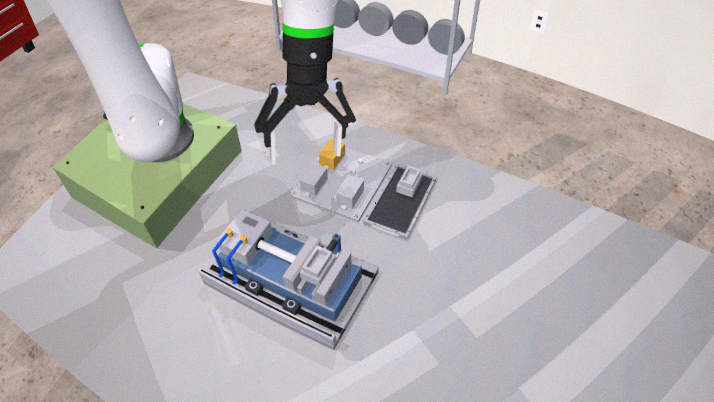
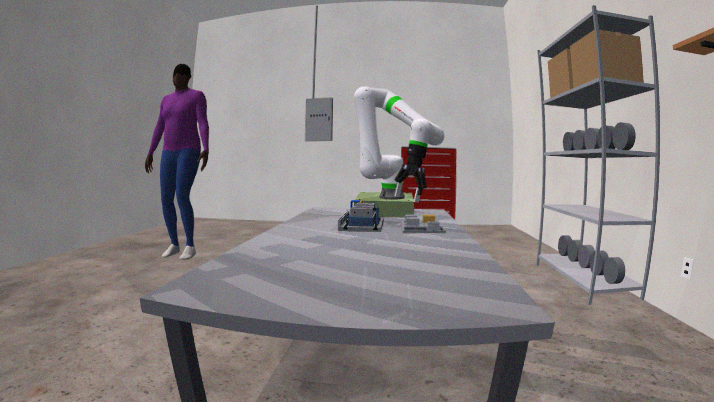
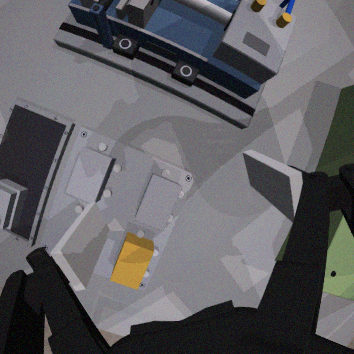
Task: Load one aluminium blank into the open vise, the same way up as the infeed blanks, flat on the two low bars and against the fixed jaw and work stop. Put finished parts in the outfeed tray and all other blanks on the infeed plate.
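Frame: origin at the arm's base, x back, y right, z up, level; centimetres.
Seen in the pictures: gripper, between the fingertips: (image 1: 304, 156) (image 2: 406, 199) (image 3: 172, 193); arm's base, origin of its link: (image 2: 392, 197).
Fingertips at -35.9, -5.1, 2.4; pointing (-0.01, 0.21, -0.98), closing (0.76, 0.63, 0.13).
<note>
Pixels of each thing's top centre, then the offset from my fingertips to it, as dx, dy, dz. Level surfaces: height alone.
- infeed plate, centre of its top: (image 3: 112, 214) (image 1: 342, 177) -5.0, -7.0, -11.4
- orange block, centre of its top: (image 3: 130, 266) (image 1: 332, 148) (image 2: 428, 215) -0.5, -11.6, -7.9
- pocketed grey part, centre of its top: (image 1: 317, 259) -13.1, +21.4, -0.8
- vise, centre of its top: (image 1: 283, 251) (image 2: 362, 205) -6.1, +21.3, -2.3
- pocketed part, centre of its top: (image 1: 410, 175) (image 2: 433, 222) -19.9, -10.8, -8.2
- table, height of its surface: dz -12.3
My gripper (image 1: 305, 152) (image 2: 408, 195) (image 3: 172, 193) is open and empty, above the back-left part of the infeed plate (image 1: 327, 201) (image 3: 127, 185). Two grey blanks stand there, one blank (image 1: 314, 181) (image 3: 159, 201) nearer the robot base and another blank (image 1: 350, 192) (image 3: 91, 175) nearer the tray. An orange block (image 1: 332, 154) (image 2: 429, 218) (image 3: 133, 260) stands at the plate's back corner. A pocketed grey part (image 1: 318, 263) sits between the jaws of the vise (image 1: 272, 267) (image 3: 175, 30), pocket up. Another pocketed part (image 1: 410, 181) (image 3: 11, 200) stands in the outfeed tray (image 1: 390, 215) (image 3: 35, 150).
The green robot base (image 1: 150, 195) (image 2: 392, 206) stands left of the infeed plate. Blue hoses (image 1: 231, 262) rise at the vise's left end. White locating pins stand around the blanks. A person (image 2: 182, 125) stands on the floor left of the table (image 2: 350, 280).
</note>
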